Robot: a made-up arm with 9 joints. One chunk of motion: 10 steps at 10 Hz.
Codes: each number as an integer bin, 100 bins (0 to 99) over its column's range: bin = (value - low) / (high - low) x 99, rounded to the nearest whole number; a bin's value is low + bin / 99 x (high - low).
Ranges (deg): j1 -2.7..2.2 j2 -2..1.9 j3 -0.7..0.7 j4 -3.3..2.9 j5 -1.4..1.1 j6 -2.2..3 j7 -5.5..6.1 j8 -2.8..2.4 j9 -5.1..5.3
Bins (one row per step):
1: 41 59 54 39 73 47 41 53 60
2: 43 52 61 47 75 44 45 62 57
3: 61 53 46 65 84 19 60 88 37
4: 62 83 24 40 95 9 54 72 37
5: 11 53 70 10 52 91 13 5 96
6: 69 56 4 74 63 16 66 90 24
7: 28 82 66 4 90 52 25 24 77
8: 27 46 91 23 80 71 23 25 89
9: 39 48 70 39 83 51 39 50 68
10: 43 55 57 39 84 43 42 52 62
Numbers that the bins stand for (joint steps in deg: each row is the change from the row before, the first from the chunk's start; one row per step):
1: -0.671 0.324 0.064 -0.858 0.443 0.269 -0.696 -0.016 1.203
2: -0.572 0.048 0.163 -0.357 0.494 0.111 -0.227 0.457 0.888
3: 0.319 0.088 -0.049 0.771 0.721 -1.202 1.530 1.822 -1.213
4: 0.369 1.270 -0.361 -0.795 0.999 -1.727 0.827 0.982 -1.213
5: -2.156 0.088 0.290 -2.674 -0.087 2.580 -3.977 -2.537 4.985
6: 0.715 0.206 -0.643 1.334 0.191 -1.360 2.233 1.927 -2.579
7: -1.314 1.230 0.233 -3.049 0.873 0.531 -2.571 -1.539 2.989
8: -1.364 -0.188 0.587 -1.860 0.620 1.529 -2.805 -1.487 4.249
9: -0.770 -0.109 0.290 -0.858 0.696 0.479 -0.930 -0.174 2.043
10: -0.572 0.167 0.106 -0.858 0.721 0.059 -0.579 -0.069 1.413

